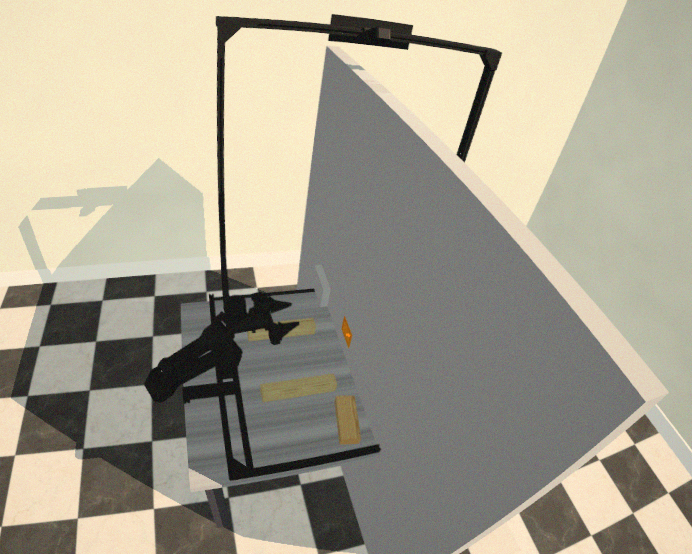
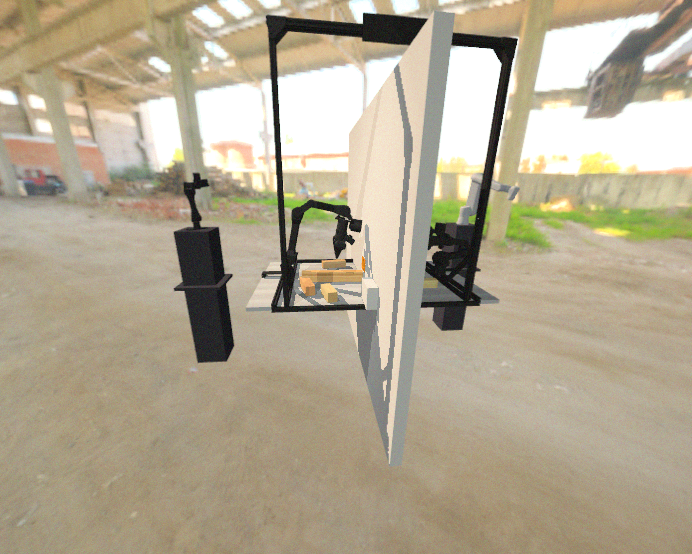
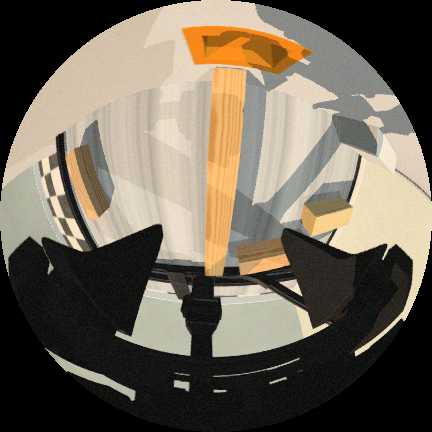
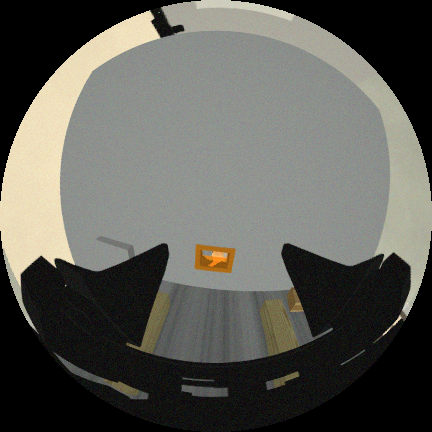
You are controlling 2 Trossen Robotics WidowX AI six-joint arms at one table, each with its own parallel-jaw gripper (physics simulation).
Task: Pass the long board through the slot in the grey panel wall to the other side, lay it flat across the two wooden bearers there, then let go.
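Places are measured from the left arm's base along level axes (x left, y back, z up), in metres.
Where they show: left gripper, between the fingertips: (image 2: 336, 256) (image 3: 224, 232); right gripper, between the fingertips: (image 1: 295, 313) (image 4: 227, 250); left arm's base, origin of its link: (image 3: 203, 279); right arm's base, origin of its link: (image 1: 226, 371) (image 2: 439, 274).
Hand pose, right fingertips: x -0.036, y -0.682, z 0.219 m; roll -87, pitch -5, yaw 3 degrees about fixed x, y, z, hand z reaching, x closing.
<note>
Things, the pixels of their top centre, and the offset from my right fingertips.
- long board, centre of its top: (image 3: 219, 201) (image 2: 332, 271) dx +0.005, dy +0.425, dz -0.180 m
- orange frame, centre of its top: (image 4: 215, 241) (image 1: 355, 324) dx -0.008, dy +0.225, dz -0.101 m
- block, centre of its top: (image 1: 348, 416) dx +0.290, dy +0.126, dz -0.200 m
The long board (image 2: 333, 275) (image 3: 226, 150) lies about level on the table on the left arm's side, one end at the wall below the slot. The slot has an orange frame (image 1: 346, 331) (image 3: 192, 47) (image 4: 198, 257) in the grey panel wall (image 1: 404, 288) (image 2: 383, 173) (image 4: 215, 125). My left gripper (image 2: 337, 255) (image 3: 224, 232) is open and empty above the board. On the other side lie two parallel wooden bearers, one (image 1: 298, 387) (image 4: 279, 325) and a second (image 1: 305, 327) (image 4: 159, 320), partly hidden by my right gripper (image 1: 294, 314) (image 2: 432, 245) (image 4: 227, 250), which is open and empty, facing the wall.
On the left arm's side three short blocks (image 2: 333, 263) (image 2: 307, 286) (image 2: 328, 292) lie around the board. A pale bracket (image 1: 323, 285) (image 2: 369, 293) stands at the wall's foot. Another block (image 1: 347, 420) lies near a bearer. A black frame (image 1: 221, 161) (image 2: 277, 144) spans the table.
</note>
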